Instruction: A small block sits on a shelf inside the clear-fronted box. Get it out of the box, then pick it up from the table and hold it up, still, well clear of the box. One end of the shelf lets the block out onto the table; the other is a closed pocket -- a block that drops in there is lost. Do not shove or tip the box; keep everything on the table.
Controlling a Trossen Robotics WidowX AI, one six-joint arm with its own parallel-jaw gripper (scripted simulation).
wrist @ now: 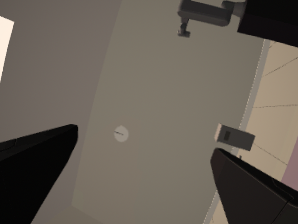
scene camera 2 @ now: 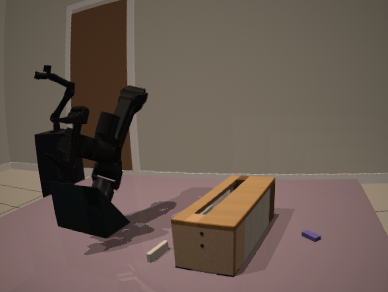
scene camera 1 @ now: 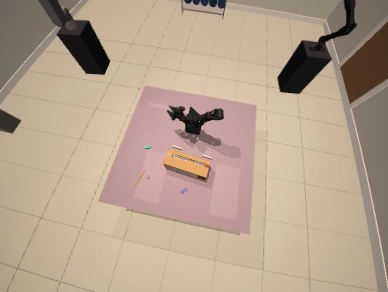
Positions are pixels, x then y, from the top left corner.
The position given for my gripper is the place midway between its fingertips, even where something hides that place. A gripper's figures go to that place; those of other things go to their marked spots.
Labels:
My gripper (scene camera 2: pixel 48 136): 79 cm from the lens. A wooden box (scene camera 2: pixel 209 235): 70 cm from the lens.

